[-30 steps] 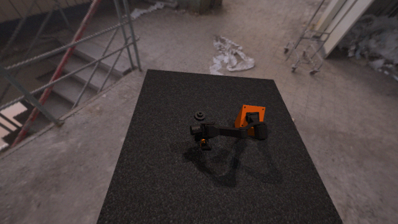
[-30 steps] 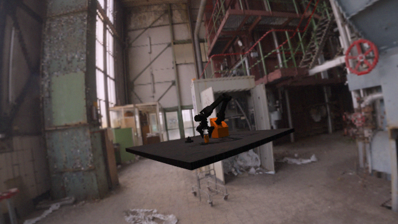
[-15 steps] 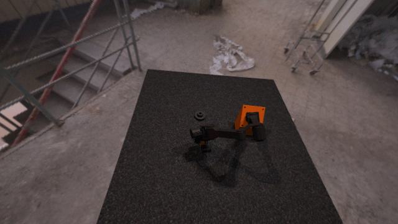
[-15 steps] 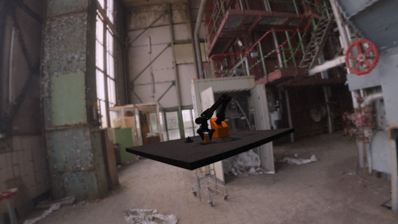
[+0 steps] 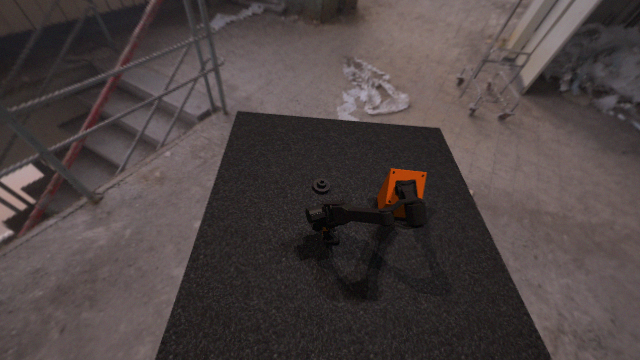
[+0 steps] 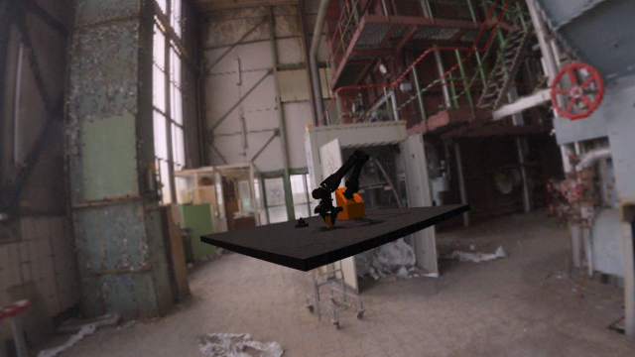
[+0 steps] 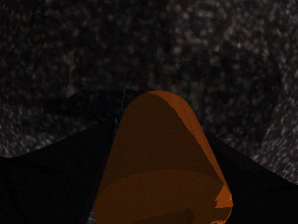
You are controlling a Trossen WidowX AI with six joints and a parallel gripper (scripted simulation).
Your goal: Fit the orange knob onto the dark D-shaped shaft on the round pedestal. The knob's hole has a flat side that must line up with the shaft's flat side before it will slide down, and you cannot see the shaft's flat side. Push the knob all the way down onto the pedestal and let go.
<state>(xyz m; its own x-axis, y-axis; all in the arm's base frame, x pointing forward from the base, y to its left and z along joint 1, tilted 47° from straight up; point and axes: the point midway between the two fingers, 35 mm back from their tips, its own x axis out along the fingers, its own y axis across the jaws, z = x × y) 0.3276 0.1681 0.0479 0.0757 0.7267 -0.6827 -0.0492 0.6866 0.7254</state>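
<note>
Right now my gripper tip is 2 cm short of the pedestal, 25 cm to the left of it and 2 cm below it. Also, from my gripper tip: orange knob (2 cm above).
</note>
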